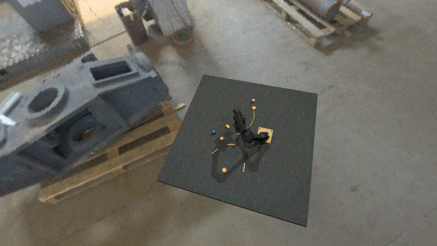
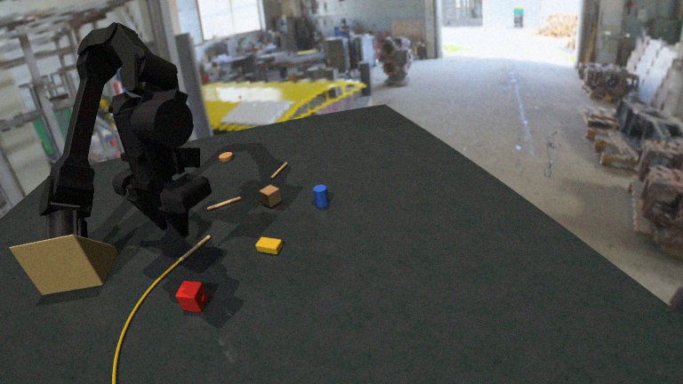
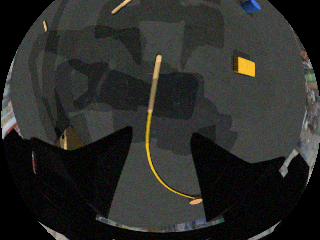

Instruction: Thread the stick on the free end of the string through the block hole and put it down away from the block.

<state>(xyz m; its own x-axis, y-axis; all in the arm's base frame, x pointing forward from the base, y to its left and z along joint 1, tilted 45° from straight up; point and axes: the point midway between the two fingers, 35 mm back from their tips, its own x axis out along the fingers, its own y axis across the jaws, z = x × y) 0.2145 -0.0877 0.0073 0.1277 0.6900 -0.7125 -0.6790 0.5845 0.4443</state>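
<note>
The thin wooden stick is 60 mm below my gripper tip and 20 mm to the left of it. From my gripper tip the other things lie so: red block 100 mm to the right, 50 mm below, 10 mm ahead; then tan wooden cube 180 mm ahead, 120 mm to the left, 50 mm below; then yellow block 140 mm ahead, 60 mm below, 20 mm to the right.
</note>
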